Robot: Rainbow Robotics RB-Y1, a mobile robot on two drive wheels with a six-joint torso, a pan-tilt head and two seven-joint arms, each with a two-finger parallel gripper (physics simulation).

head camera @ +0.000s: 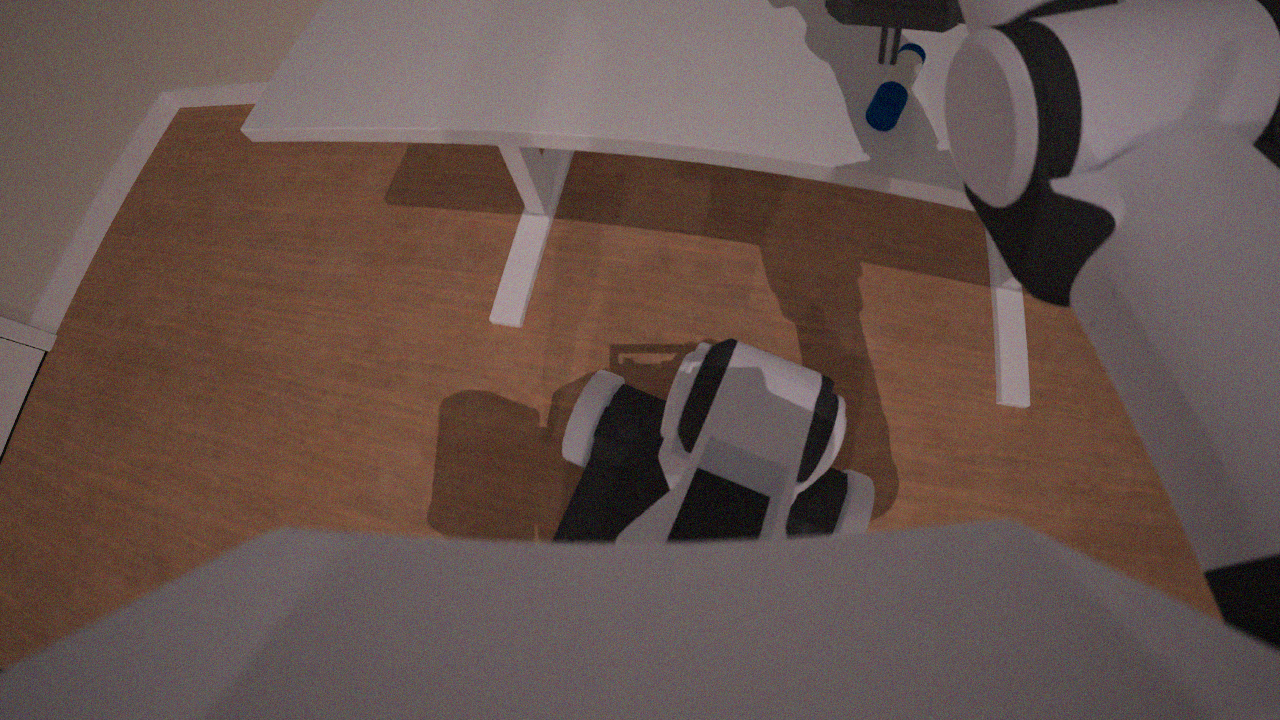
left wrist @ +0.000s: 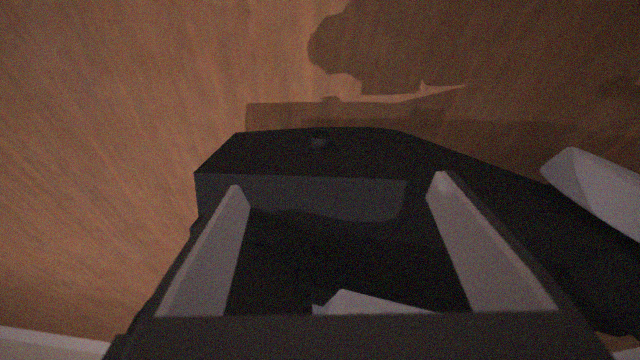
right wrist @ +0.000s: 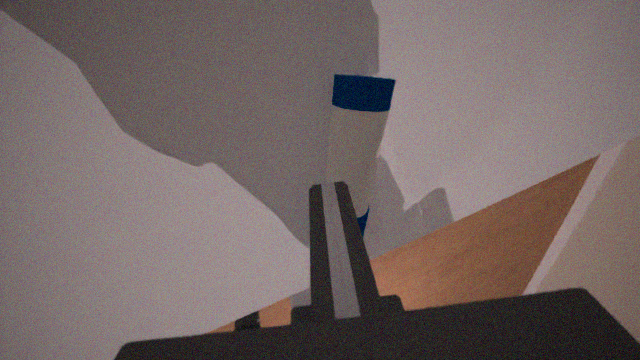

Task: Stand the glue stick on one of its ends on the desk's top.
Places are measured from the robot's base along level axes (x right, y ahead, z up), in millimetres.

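Pixels of known places: left gripper, fingertip midpoint: (left wrist: 334, 190); right gripper, fingertip midpoint: (head camera: 887, 58) (right wrist: 329, 196).
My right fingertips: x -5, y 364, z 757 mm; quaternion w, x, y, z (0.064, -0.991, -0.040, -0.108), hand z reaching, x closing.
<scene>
Behind a point stands the place of what it marks.
The glue stick (head camera: 887, 105) @[x 7, y 300, z 753 mm] (right wrist: 356, 140) @[x 12, y 388, z 749 mm], pale with blue ends, lies on its side on the white desk (head camera: 537, 80) @[x -346, y 233, z 720 mm] (right wrist: 500, 100) @[x 140, y 388, z 720 mm], near the desk's front edge and in the shadow of the right arm. My right gripper (head camera: 888, 62) @[x -5, y 364, z 757 mm] (right wrist: 329, 196) @[x -5, y 364, z 757 mm] is shut with nothing between its fingers. Its fingers are over the glue stick and hide part of its pale body in the head camera and part of its lower blue end in the right wrist view. Whether they touch it I cannot tell. My left gripper (left wrist: 334, 190) @[x -248, y -425, z 248 mm] is open and empty, away from the desk top; it does not show in the head camera.
The desk's white legs (head camera: 521, 268) (head camera: 1012, 349) stand on the wooden floor (head camera: 268, 313) @[x -1303, y -109, z 0 mm]. The robot's own white and black base parts (head camera: 760, 394) are in front of the desk. A pale cabinet (head camera: 13, 385) @[x -2182, y -748, z 58 mm] is at the left edge, and a wall (head camera: 89, 44) @[x -2470, y 401, z 374 mm] is behind it.
</scene>
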